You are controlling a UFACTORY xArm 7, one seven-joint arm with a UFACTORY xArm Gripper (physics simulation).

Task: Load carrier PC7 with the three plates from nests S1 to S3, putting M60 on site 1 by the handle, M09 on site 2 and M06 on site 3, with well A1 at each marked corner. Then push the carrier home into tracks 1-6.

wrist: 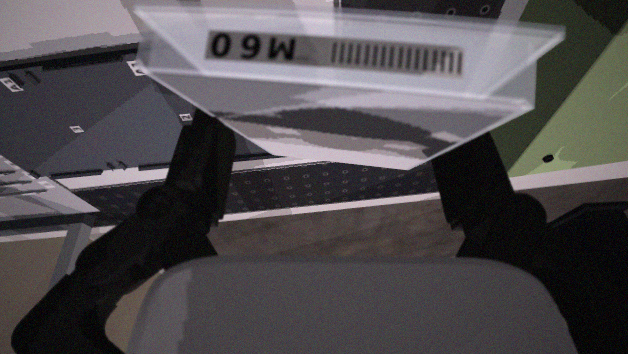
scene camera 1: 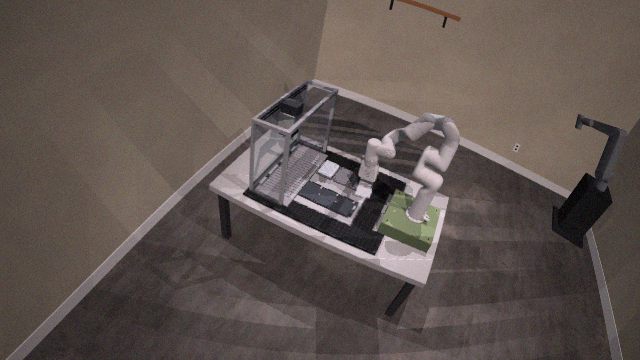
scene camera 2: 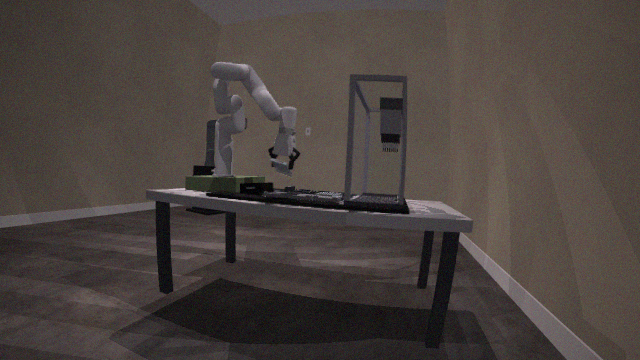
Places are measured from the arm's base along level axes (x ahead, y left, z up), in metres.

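Where they show: gripper, fingertip midpoint: (wrist: 336, 120) (scene camera 1: 365, 186) (scene camera 2: 281, 168); arm's base, link origin: (scene camera 1: 415, 215) (scene camera 2: 223, 176).
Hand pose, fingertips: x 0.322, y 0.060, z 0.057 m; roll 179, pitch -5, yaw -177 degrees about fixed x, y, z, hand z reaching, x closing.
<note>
Each offset is from my fingertips to the top centre of the thing. Level surfaces: height alone.
My gripper (scene camera 1: 365, 183) (scene camera 2: 284, 162) (wrist: 336, 120) is shut on plate M60 (scene camera 1: 364, 190) (scene camera 2: 281, 167) (wrist: 325, 87), a clear, pale plate. It holds the plate above the deck, tilted, with the barcode label upside down in the wrist view. The dark blue-grey carrier @(dx +0.151, dy +0.121, dz -0.089 m) (scene camera 1: 320, 194) (wrist: 115, 112) lies flat below and to the left in the wrist view, partly hidden by a finger. A pale plate @(dx +0.289, dy -0.089, dz -0.093 m) (scene camera 1: 328, 169) sits beside the tracks. A grey nest area (scene camera 1: 344, 176) lies between it and my gripper. A black block-like thing @(dx -0.033, dy -0.154, dz -0.065 m) (scene camera 2: 256, 188) stands near the robot base; its label is unreadable.
The framed enclosure (scene camera 1: 285, 175) (scene camera 2: 349, 140) stands over the slotted tracks (scene camera 1: 297, 172), with a dark pipetting head (scene camera 1: 292, 106) (scene camera 2: 391, 120) inside. The green robot base (scene camera 1: 395, 225) (scene camera 2: 210, 183) (wrist: 585, 110) is at the other end. A black perforated mat @(dz -0.119 m) (scene camera 1: 367, 242) (wrist: 295, 187) covers part of the table @(dz -0.132 m) (scene camera 1: 417, 270).
</note>
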